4 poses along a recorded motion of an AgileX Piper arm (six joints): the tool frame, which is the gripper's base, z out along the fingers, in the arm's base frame.
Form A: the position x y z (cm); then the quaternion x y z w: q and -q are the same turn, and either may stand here.
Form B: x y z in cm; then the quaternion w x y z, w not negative. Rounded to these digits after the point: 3 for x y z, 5 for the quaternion.
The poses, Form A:
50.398, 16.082, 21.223, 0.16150, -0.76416, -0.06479, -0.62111
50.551, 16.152, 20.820, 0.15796, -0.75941, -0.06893, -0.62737
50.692, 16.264, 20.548, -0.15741, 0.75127, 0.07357, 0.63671
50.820, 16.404, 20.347, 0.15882, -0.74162, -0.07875, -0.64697
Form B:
50.398, 16.082, 21.223, 0.62111, -0.16150, 0.76416, 0.06479
50.551, 16.152, 20.820, 0.62737, -0.15796, 0.75941, 0.06893
50.692, 16.264, 20.548, 0.63671, -0.15741, 0.75127, 0.07357
50.820, 16.404, 20.347, 0.64697, -0.15882, 0.74162, 0.07875

